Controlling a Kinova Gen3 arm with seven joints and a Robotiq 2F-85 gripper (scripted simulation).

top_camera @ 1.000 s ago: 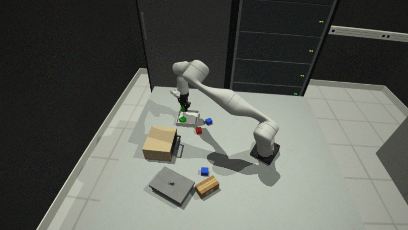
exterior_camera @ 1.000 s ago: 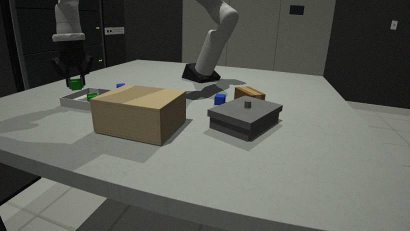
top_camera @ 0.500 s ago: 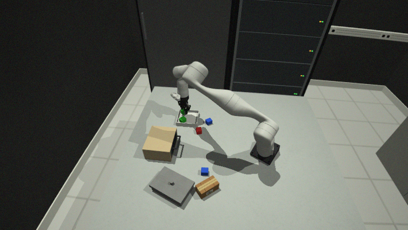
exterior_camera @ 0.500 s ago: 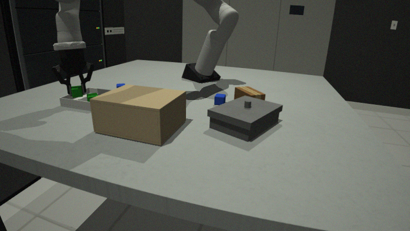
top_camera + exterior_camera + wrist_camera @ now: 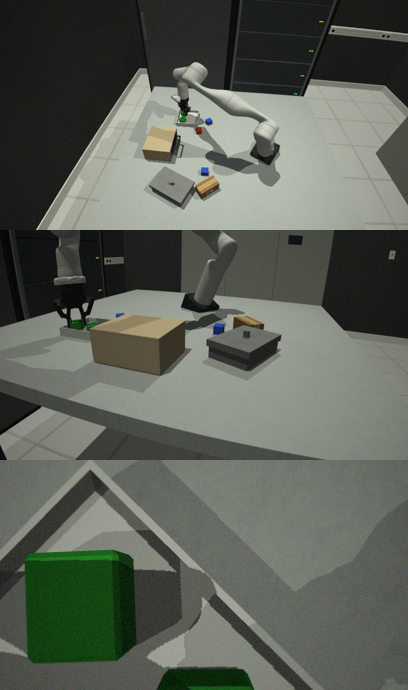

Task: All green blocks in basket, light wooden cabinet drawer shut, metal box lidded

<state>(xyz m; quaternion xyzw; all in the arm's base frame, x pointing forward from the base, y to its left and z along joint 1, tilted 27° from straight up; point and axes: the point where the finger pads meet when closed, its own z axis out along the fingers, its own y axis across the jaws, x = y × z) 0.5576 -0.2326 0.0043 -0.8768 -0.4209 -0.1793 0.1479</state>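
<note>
The basket is 3 cm behind my hand, 3 cm to the left of it and 2 cm below it. The rest, counted from my hand: light wooden cabinet 4 cm ahead, 31 cm to the left, 1 cm above; then cabinet drawer 2 cm ahead, 31 cm to the left; then red block 14 cm behind, 13 cm to the left, 2 cm below.
</note>
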